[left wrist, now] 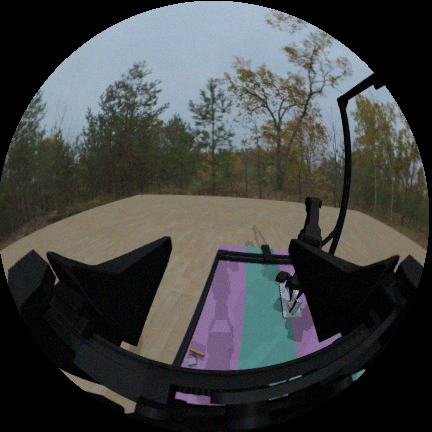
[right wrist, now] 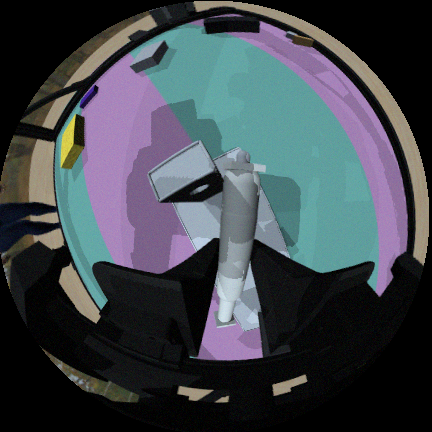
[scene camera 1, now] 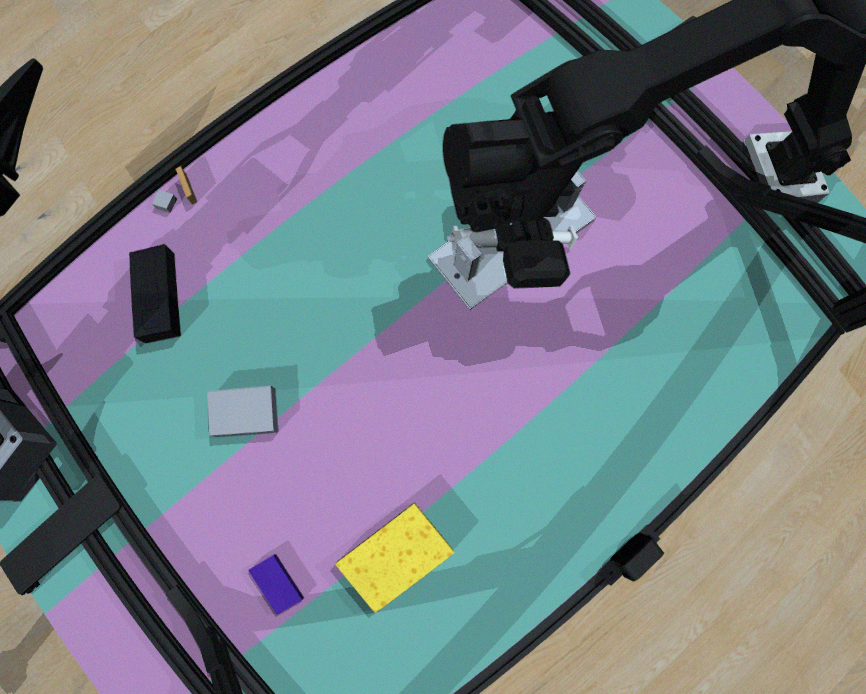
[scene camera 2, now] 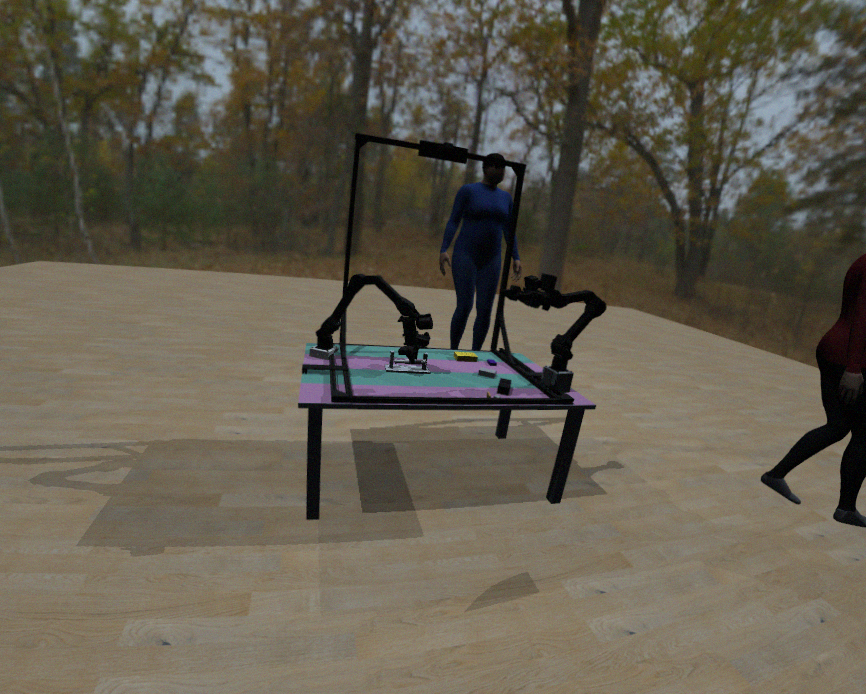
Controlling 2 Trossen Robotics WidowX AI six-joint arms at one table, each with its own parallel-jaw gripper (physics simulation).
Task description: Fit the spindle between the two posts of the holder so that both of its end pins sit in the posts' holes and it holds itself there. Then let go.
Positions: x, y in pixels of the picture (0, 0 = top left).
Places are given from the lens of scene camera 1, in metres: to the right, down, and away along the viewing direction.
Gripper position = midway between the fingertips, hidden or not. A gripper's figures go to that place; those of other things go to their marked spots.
my right gripper [scene camera 1: 498, 240]: 0.07, -0.12, 0.74
grey spindle [scene camera 1: 488, 238]: 0.06, -0.12, 0.71
holder base plate [scene camera 1: 491, 276]: 0.07, -0.08, 0.76
